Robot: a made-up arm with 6 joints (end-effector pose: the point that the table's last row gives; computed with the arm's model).
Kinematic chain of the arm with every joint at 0, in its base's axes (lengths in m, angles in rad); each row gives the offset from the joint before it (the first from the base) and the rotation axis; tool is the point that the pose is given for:
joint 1: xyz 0 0 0.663 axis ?
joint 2: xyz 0.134 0 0 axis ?
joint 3: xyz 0 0 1.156 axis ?
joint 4: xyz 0 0 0.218 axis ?
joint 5: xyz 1.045 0 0 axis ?
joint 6: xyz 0.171 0 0 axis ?
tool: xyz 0 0 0
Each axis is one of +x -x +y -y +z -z.
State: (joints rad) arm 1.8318 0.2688 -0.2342 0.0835 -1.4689 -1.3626
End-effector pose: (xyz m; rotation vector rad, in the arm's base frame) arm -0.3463 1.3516 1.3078 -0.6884 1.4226 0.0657
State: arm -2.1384 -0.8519 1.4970 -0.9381 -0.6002 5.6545
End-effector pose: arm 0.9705 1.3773 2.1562 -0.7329 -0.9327 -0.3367
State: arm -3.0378 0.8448 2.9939 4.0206 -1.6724 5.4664
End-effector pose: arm -0.1489 -0.1472 2.1125 0.5069 0.2643 -0.9612
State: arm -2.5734 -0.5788 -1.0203 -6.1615 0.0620 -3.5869
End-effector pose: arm -0.5880 -0.3769 1.3179 -0.6786 2.5879 -0.2766
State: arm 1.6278 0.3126 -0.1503 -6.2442 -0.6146 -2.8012
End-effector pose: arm -0.0875 1.6005 1.3408 1.2595 1.6369 -0.5554
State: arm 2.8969 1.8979 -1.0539 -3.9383 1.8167 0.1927
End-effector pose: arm -0.2835 -0.0514 0.0021 0.1578 -1.5043 -1.0823
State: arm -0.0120 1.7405 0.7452 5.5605 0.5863 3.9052
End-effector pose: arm 2.1612 -0.0885 -0.3711 2.7691 -0.4944 -0.7957
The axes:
joint 1: +z
joint 2: +y
joint 3: -y
joint 4: -x
joint 5: -y
joint 6: -x

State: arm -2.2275 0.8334 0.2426 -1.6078 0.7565 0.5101
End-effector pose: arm -1.3627 -1.5757 0.9663 -0.6572 0.9365 2.8287
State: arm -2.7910 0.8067 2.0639 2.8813 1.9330 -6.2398
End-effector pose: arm -1.1241 -0.4549 2.4188 -0.7841 2.3614 0.2104
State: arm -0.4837 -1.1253 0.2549 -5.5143 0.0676 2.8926
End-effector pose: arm -0.7940 0.4262 2.3976 1.7281 -0.8277 1.4705
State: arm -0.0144 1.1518 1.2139 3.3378 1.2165 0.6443
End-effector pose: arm 2.2877 -0.0642 1.2624 2.0014 0.2896 -1.3988
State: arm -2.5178 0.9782 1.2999 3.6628 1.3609 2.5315
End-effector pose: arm -1.7491 -1.1561 1.7195 -1.2413 -0.1184 2.7737
